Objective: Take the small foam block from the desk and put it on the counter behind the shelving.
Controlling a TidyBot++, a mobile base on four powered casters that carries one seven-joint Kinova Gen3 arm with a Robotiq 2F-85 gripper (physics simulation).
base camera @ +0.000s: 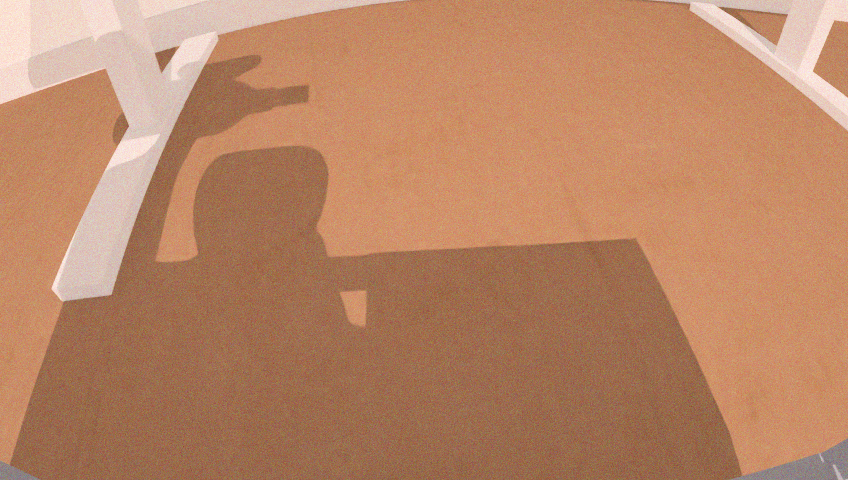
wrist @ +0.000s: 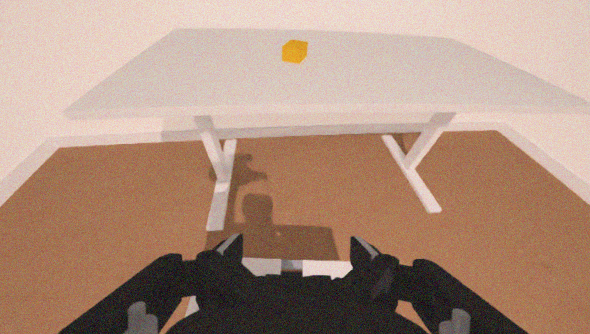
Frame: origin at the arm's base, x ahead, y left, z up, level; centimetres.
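Seen in the pictures: gripper, fingertip midpoint: (wrist: 296, 247).
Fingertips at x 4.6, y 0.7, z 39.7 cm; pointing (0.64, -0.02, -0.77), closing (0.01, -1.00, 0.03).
A point is followed by its place in that frame.
The small foam block (wrist: 294, 52) @(x 66.8, y 2.2, z 35.5 cm) is a yellow-orange cube. It sits on the white desk (wrist: 200, 90) @(x 44.3, y 25.3, z 32.4 cm), a little left of the middle of its top in the wrist view. My gripper (wrist: 296, 247) @(x 4.6, y 0.7, z 39.7 cm) is open, with nothing between its fingers. It is in front of the desk and apart from the block, which shows well above the fingertips in the wrist view. In the base camera view the block and the desk top do not show. The counter and the shelving do not show in either view.
The desk's left leg (base camera: 136, 160) (wrist: 218, 200) and right leg (base camera: 767, 53) (wrist: 415, 175) have long feet reaching forward on the orange-brown floor (base camera: 476, 148) @(x 58.5, y -6.0, z -39.6 cm) (wrist: 325, 175) @(x 78.6, y -21.2, z -39.7 cm). A pale wall with a white baseboard (wrist: 110, 140) @(x 99.0, y 135.7, z -35.7 cm) stands behind the desk. The robot's shadow falls on the floor.
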